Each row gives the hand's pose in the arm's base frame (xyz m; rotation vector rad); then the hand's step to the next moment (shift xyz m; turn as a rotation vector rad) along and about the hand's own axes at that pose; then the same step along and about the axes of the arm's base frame.
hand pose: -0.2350 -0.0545 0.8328 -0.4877 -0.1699 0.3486
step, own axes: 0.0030 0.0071 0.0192 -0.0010 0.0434 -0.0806
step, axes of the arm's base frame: -0.0039 0.0152 0.0135 0.0061 0.0010 -0.0913
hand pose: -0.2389 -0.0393 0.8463 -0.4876 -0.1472 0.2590
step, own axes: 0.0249 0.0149 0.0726 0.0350 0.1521 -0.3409
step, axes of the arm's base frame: 0.0061 0.0518 0.0582 0.0700 -0.0117 -0.3682
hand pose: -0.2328 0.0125 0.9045 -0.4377 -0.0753 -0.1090
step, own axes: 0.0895 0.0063 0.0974 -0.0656 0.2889 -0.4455
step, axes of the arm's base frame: 0.0847 0.0393 0.0939 -0.0080 0.0758 -0.5296
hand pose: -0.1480 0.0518 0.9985 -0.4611 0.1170 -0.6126
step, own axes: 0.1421 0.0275 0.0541 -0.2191 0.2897 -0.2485
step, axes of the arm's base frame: 0.1433 -0.0417 0.0400 -0.0854 0.2405 -0.3585
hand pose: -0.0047 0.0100 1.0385 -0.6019 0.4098 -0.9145
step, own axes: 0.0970 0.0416 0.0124 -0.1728 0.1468 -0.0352
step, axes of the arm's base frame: 0.0860 -0.0573 -0.0247 -0.0259 0.2010 -0.1076
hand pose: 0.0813 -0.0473 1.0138 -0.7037 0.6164 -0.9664
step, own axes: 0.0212 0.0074 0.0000 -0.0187 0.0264 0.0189
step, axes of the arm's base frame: 0.0131 -0.0159 -0.0089 0.0194 0.0316 -0.0055
